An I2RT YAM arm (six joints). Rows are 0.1 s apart.
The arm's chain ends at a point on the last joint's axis. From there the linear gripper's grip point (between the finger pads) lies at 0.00 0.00 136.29 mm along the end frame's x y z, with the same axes.
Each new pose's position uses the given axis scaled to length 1; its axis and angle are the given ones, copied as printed.
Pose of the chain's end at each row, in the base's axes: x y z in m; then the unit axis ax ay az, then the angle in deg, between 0 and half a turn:
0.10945 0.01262 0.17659 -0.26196 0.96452 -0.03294 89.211
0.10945 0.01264 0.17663 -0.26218 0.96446 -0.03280 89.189
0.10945 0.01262 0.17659 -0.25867 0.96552 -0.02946 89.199
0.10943 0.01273 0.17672 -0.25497 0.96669 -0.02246 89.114
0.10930 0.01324 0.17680 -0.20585 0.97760 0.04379 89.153
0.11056 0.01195 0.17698 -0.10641 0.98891 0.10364 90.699
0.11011 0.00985 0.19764 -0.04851 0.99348 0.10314 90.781
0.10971 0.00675 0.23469 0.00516 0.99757 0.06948 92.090
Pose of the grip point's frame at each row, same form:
0.24205 0.04405 0.17861 -0.26196 0.96452 -0.03294 89.211
0.24204 0.04412 0.17870 -0.26218 0.96446 -0.03280 89.189
0.24205 0.04405 0.17861 -0.25867 0.96552 -0.02946 89.199
0.24193 0.04456 0.17890 -0.25497 0.96669 -0.02246 89.114
0.24131 0.04704 0.17907 -0.20585 0.97760 0.04379 89.153
0.24381 0.04059 0.17680 -0.10641 0.98891 0.10364 90.699
0.24481 0.03062 0.19725 -0.04851 0.99348 0.10314 90.781
0.24563 0.01584 0.23040 0.00516 0.99757 0.06948 92.090

